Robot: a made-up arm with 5 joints.
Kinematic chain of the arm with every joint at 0, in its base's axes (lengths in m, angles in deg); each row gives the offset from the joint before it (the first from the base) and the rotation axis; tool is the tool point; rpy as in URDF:
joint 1: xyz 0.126 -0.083 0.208 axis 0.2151 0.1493 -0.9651
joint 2: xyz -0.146 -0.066 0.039 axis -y
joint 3: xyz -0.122 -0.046 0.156 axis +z
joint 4: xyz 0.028 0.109 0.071 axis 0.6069 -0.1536 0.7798
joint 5: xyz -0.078 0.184 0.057 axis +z
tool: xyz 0.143 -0.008 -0.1 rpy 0 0 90
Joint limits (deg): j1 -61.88..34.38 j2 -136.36..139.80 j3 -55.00..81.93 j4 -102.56..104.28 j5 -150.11..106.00
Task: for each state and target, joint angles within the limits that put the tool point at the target. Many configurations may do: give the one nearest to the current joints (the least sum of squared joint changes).
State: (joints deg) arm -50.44 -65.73 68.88 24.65 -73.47
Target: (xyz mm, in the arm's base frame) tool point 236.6 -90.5 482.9
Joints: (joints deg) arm -38.02 -102.72 72.51 30.51 -80.97
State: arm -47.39 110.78 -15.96 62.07 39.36
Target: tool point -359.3 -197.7 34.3
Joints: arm -37.90 94.20 -23.71 58.28 40.97
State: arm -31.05 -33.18 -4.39 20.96 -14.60
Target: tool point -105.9 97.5 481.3
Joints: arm -20.01 -26.21 4.54 19.79 14.45
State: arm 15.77 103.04 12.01 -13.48 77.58
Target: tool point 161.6 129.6 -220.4
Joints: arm 29.45 127.86 40.98 6.52 90.97
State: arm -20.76 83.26 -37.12 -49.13 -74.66
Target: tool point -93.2 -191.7 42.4
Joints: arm -35.85 113.32 -7.77 -42.69 -88.76
